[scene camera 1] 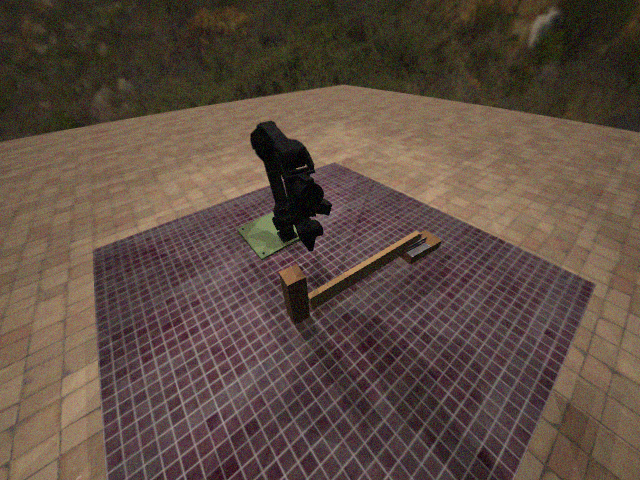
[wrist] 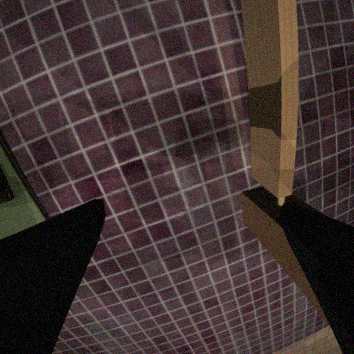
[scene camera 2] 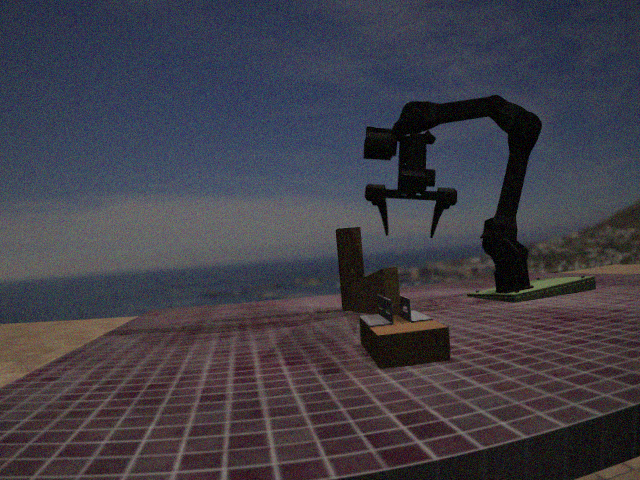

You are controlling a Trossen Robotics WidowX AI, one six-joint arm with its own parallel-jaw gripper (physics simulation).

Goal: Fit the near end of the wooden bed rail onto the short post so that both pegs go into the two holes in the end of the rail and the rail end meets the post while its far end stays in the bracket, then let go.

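Pixels of known places: gripper, between the fingertips: [scene camera 1: 306, 242] [wrist: 194, 209] [scene camera 2: 409, 236]; arm's base, origin of its link: [scene camera 1: 287, 234] [scene camera 2: 514, 290].
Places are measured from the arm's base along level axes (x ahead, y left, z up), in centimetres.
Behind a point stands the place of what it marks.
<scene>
The wooden rail [scene camera 1: 361, 271] {z 4.6, x 34.0, y 9.8 cm} [scene camera 2: 390, 284] {z 6.4, x 33.2, y 35.4 cm} [wrist: 288, 100] {z 5.3, x 33.0, y 1.5 cm} slopes from the bracket [scene camera 1: 428, 242] {z 2.0, x 34.7, y 41.2 cm} [scene camera 2: 408, 343] {z 0.8, x 33.6, y 46.1 cm} to beside the upright short post [scene camera 1: 295, 297] {z 10.7, x 35.6, y -13.3 cm} [scene camera 2: 349, 263] {z 8.7, x 33.7, y -9.8 cm} [wrist: 267, 242] {z 5.0, x 30.7, y -13.7 cm}. Its far end sits between the bracket's metal plates. In the wrist view a peg [wrist: 281, 201] {z 4.1, x 33.0, y -9.3 cm} shows at the rail's near end, close to the post; the holes and the second peg cannot be made out. My gripper [scene camera 1: 319, 230] [scene camera 2: 409, 236] {z 13.2, x 21.7, y -2.2 cm} [wrist: 194, 209] {z 13.2, x 21.7, y -2.2 cm} is open and empty, pointing down above the rail. In the wrist view the rail lies toward the right finger, which partly covers the post.
The arm stands on a green base plate [scene camera 1: 258, 238] {z -0.1, x -4.4, y -10.6 cm} [scene camera 2: 563, 286] {z 0.1, x -8.7, y 6.1 cm} [wrist: 20, 215] {z -0.4, x 2.8, y -5.6 cm}, on the robot's side of the rail. A purple tiled mat [scene camera 1: 217, 372] {z -1.6, x 36.8, y -36.7 cm} [scene camera 2: 232, 403] {z -1.6, x 51.0, y 54.4 cm} [wrist: 165, 100] {z -1.6, x 22.9, y 3.4 cm} lies under everything, with tan paving [scene camera 1: 46, 320] around it.
</scene>
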